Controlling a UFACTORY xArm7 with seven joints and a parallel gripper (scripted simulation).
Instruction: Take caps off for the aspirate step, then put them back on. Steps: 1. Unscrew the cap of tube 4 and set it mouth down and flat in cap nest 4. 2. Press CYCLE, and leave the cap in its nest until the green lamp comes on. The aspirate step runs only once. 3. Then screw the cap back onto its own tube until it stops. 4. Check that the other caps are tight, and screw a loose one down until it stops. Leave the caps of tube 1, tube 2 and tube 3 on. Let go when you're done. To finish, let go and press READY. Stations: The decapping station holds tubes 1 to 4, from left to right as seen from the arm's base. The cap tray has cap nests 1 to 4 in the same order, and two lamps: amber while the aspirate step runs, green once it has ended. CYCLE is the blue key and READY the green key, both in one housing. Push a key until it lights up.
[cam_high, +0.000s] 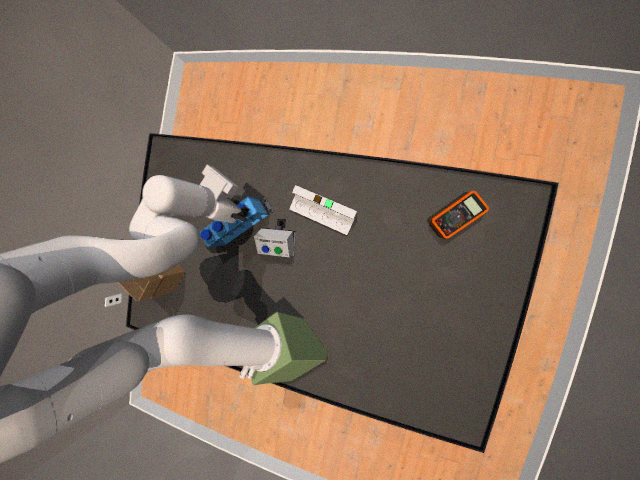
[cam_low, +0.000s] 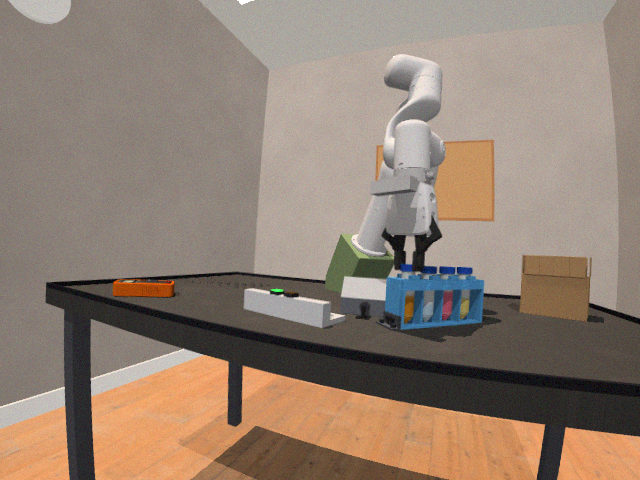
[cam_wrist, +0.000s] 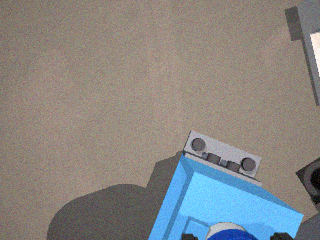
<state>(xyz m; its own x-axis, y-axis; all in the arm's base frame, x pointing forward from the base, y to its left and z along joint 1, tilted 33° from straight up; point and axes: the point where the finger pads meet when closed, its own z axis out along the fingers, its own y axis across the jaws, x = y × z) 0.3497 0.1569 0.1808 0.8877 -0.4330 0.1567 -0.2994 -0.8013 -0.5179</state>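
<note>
Now: hand 1 cm above the blue cap. Round my hand: blue cycle key 11 cm behind, 10 cm to the right, 6 cm below; then key housing 8 cm behind, 11 cm to the right, 8 cm below; then tube neck 2 cm below.
</note>
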